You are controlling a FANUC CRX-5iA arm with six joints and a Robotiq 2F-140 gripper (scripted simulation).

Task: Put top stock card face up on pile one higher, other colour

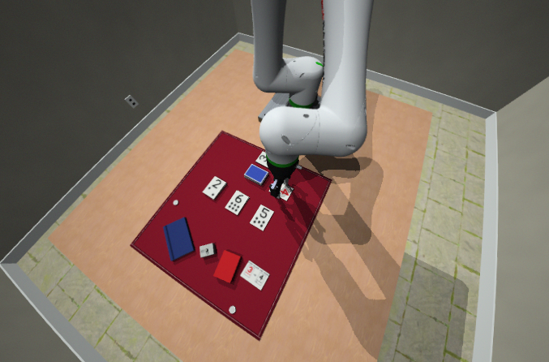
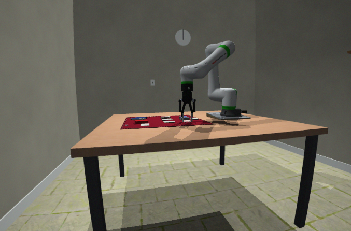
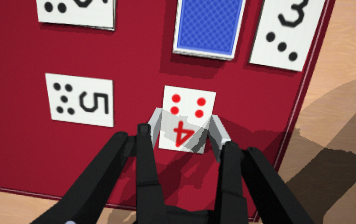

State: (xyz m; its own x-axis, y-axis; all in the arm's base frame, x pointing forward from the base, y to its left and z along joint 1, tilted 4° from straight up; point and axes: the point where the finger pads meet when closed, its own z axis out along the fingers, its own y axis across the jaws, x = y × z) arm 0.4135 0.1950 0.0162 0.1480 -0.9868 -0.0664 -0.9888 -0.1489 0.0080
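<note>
Now: hand 19 cm short of the red card cloth, 9 cm to the left of it and 4 cm above it. Round my hand: red box: 36 cm ahead, 3 cm to the left, 2 cm below; small white box: 37 cm ahead, 7 cm to the right, 1 cm below; blue notebook: 41 cm ahead, 19 cm to the right, 2 cm below.
</note>
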